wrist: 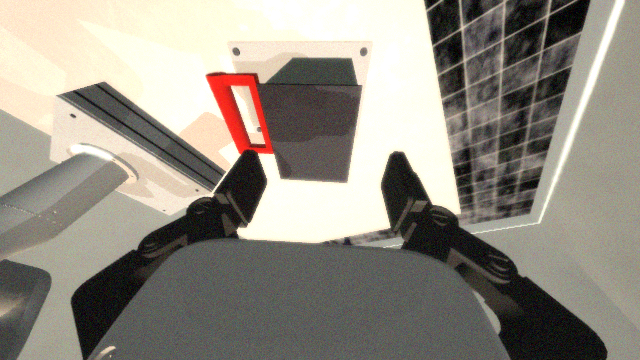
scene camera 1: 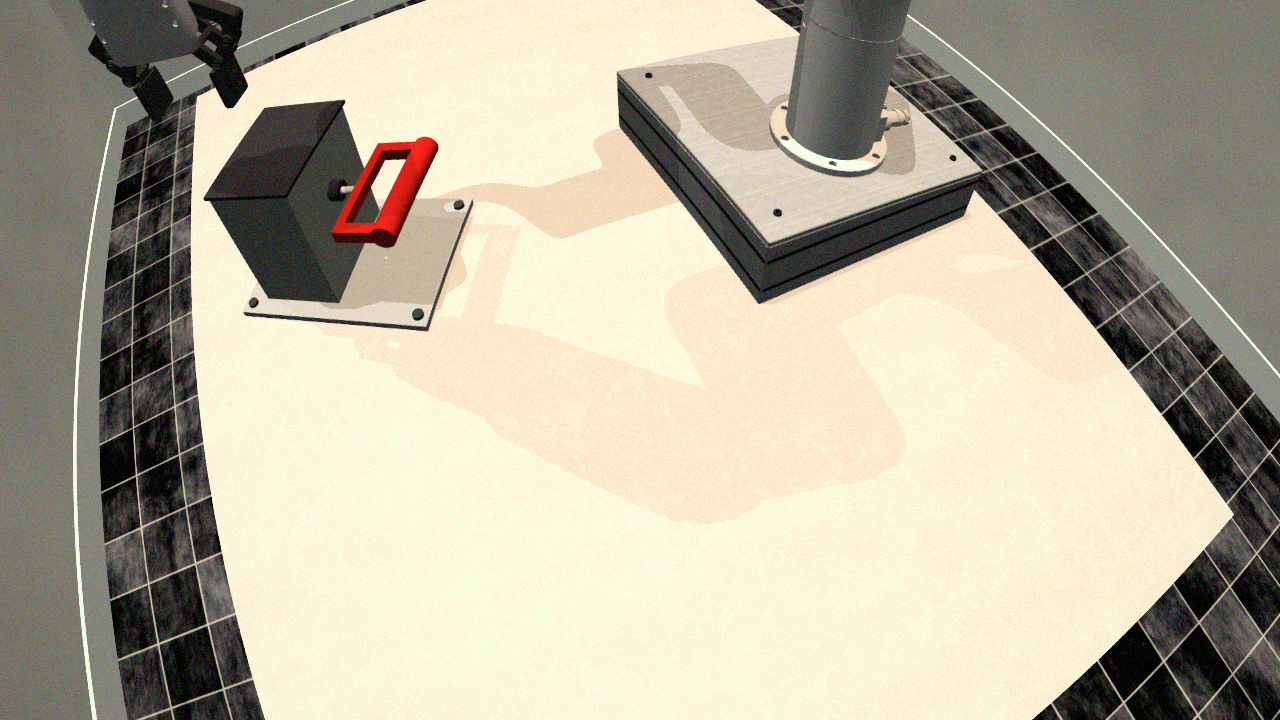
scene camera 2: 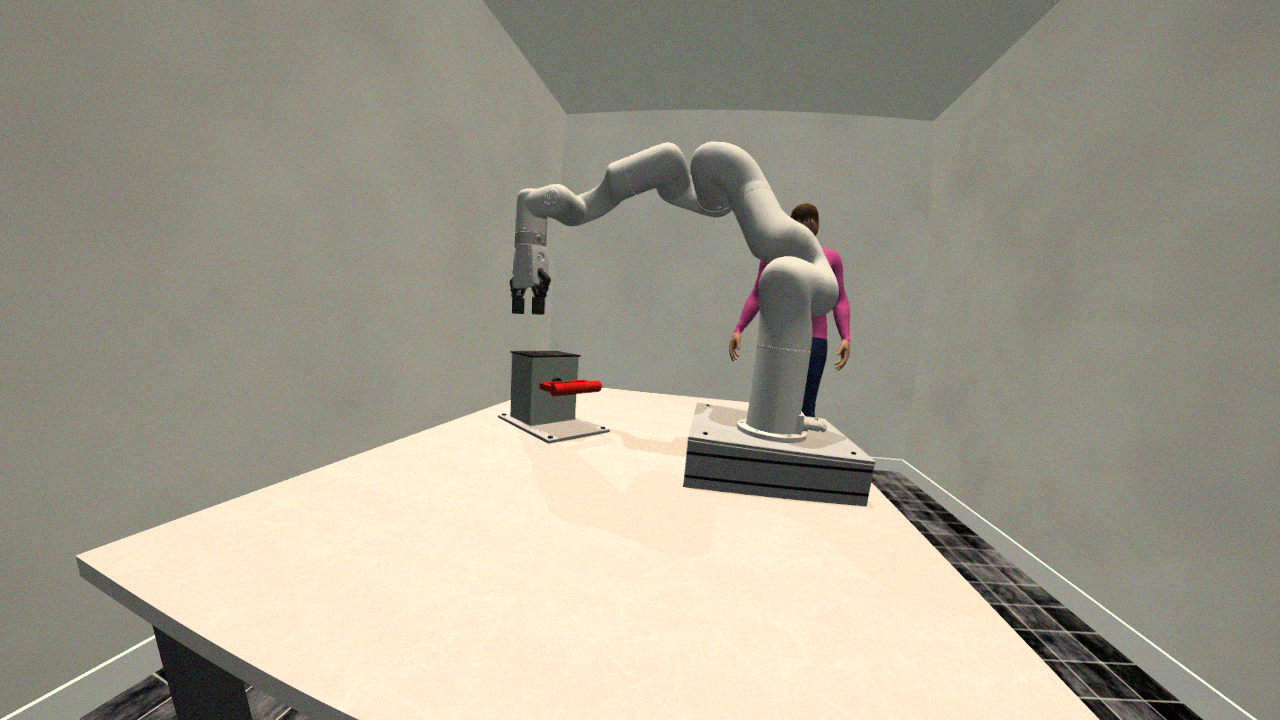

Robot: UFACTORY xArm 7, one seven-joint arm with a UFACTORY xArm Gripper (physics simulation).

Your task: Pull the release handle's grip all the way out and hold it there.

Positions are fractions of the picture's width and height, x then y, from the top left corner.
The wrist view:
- my gripper: 0.50, 0.47
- pale base plate: 0.41, 0.16
